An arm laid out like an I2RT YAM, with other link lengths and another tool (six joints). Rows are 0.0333 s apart.
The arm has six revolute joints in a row. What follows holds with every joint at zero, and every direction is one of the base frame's. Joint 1 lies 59.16 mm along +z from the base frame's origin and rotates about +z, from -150 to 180 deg. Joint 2 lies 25.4 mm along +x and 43.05 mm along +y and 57.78 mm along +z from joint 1 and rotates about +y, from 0 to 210 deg. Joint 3 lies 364.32 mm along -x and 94.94 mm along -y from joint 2 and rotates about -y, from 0 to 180 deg. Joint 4 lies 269.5 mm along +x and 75.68 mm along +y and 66 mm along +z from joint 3 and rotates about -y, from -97 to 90 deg. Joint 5 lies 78.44 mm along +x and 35.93 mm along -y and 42.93 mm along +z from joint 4 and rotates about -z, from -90 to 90 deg. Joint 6 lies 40.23 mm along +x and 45.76 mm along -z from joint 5 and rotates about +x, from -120 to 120 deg. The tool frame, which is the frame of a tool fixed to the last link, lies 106 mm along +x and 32 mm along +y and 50 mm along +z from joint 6; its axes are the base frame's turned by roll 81.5, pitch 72.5 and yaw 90 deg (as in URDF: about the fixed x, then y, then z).
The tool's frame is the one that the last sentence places.
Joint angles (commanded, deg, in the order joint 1, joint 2, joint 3, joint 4, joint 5, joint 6), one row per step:
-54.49, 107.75, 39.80, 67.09, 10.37, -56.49
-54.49, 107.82, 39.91, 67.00, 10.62, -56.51
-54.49, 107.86, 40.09, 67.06, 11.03, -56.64
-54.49, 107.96, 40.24, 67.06, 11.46, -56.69
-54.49, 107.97, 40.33, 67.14, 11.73, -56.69
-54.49, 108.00, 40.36, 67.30, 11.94, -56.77
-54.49, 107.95, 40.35, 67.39, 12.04, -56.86
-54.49, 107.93, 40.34, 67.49, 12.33, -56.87
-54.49, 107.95, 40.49, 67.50, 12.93, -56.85
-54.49, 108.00, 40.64, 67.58, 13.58, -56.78
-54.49, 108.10, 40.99, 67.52, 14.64, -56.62
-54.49, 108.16, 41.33, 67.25, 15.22, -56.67
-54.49, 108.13, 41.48, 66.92, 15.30, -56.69
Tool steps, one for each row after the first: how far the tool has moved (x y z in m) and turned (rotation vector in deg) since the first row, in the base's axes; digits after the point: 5 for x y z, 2 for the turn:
-0.00013, -0.00097, -0.00025, 0.03, 0.05, -0.25
-0.00044, -0.00245, 0.00075, -0.19, 0.06, -0.66
-0.00079, -0.00396, 0.00084, -0.25, 0.08, -1.09
-0.00108, -0.00481, 0.00170, -0.39, -0.01, -1.36
-0.00137, -0.00538, 0.00221, -0.55, -0.03, -1.57
-0.00164, -0.00547, 0.00286, -0.69, -0.03, -1.67
-0.00225, -0.00597, 0.00337, -0.78, -0.08, -1.96
-0.00305, -0.00766, 0.00429, -0.89, -0.18, -2.56
-0.00392, -0.00948, 0.00529, -1.01, -0.35, -3.21
-0.00513, -0.01277, 0.00676, -1.09, -0.60, -4.27
-0.00546, -0.01504, 0.00745, -1.12, -0.56, -4.85
-0.00532, -0.01560, 0.00739, -1.01, -0.45, -4.93

